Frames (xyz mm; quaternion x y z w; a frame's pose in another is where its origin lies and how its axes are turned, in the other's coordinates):
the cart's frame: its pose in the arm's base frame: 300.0 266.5 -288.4 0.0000 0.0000 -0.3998 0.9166
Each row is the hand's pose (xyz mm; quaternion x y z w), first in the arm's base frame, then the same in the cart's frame.
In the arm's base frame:
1: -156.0 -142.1 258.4 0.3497 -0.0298 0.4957 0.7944
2: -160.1 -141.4 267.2 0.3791 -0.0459 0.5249 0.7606
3: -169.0 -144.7 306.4 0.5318 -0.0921 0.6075 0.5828
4: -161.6 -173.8 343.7 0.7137 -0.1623 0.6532 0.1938
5: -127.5 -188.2 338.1 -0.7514 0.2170 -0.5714 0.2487
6: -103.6 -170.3 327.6 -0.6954 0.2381 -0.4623 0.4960
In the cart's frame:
1: -10.8 -612.2 546.8 0.3325 0.1125 0.7720 0.5300
2: -14.1 -614.7 555.6 0.3659 0.1095 0.7853 0.4873
3: -17.7 -623.5 594.8 0.5243 0.1282 0.7898 0.2913
4: 8.7 -637.9 632.1 -0.7191 -0.1366 -0.6762 0.0835
5: 42.4 -622.7 626.5 -0.7755 -0.1015 -0.4243 0.4564
6: 45.6 -593.0 616.0 -0.7326 -0.0598 -0.2254 0.6395

